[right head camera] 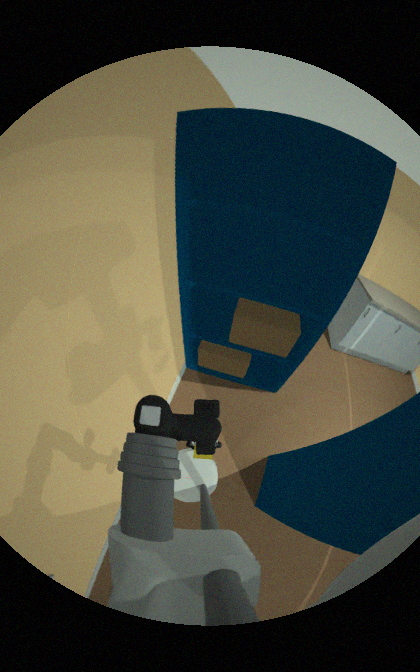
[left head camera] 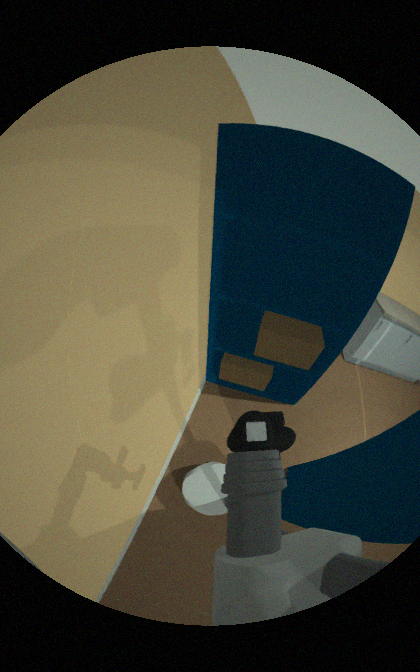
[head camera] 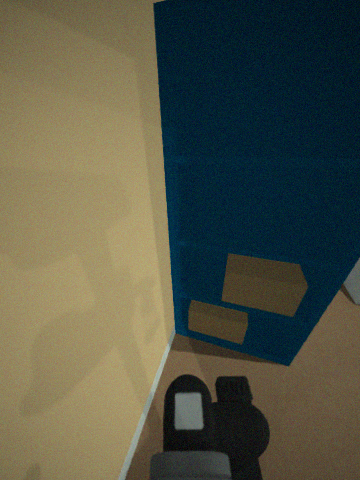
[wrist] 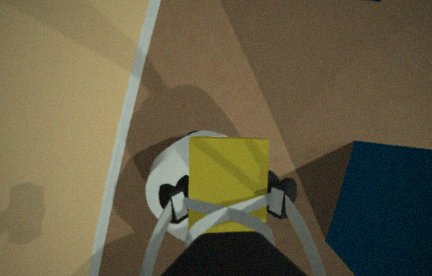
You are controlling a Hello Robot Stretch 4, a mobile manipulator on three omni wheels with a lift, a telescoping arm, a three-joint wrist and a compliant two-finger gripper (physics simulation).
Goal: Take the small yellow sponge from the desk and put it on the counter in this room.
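Places are measured from the robot's base along level axes (x left, y back, z up), in metres.
Pixels of known places: gripper, between the fingertips: [wrist: 227,188].
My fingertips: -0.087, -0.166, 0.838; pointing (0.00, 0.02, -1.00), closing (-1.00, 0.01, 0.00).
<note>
Behind a point stands the place of what it marks, as x, y, z.
The yellow sponge [wrist: 228,167] @(-0.089, -0.193, 0.883) [right head camera: 203,455] is held between the two fingertips of my gripper [wrist: 227,188] @(-0.087, -0.166, 0.838) [right head camera: 204,444], which is shut on it, high above the floor. In the head view and the left head view the sponge is hidden or out of sight. A light grey cabinet [head camera: 354,282] [left head camera: 387,347] [right head camera: 375,332] with doors and a flat top, which looks like the counter, stands beyond the shelving at the right; it is partly cut off or hidden. The desk does not show.
A tan wall [head camera: 75,200] @(0.253, -0.501, 1.386) [left head camera: 100,200] [right head camera: 90,190] runs close along the left. A tall dark blue shelf unit [head camera: 260,125] @(-0.459, -1.304, 1.530) [left head camera: 310,225] [right head camera: 280,210] with two brown boxes stands ahead. Another blue unit [left head camera: 360,495] [right head camera: 340,490] [wrist: 390,210] @(-0.581, 0.061, 0.319) is close at the right. A white rounded body [left head camera: 202,492] [right head camera: 197,485] [wrist: 167,175] @(0.118, -0.065, 0.187) is low under the arm.
</note>
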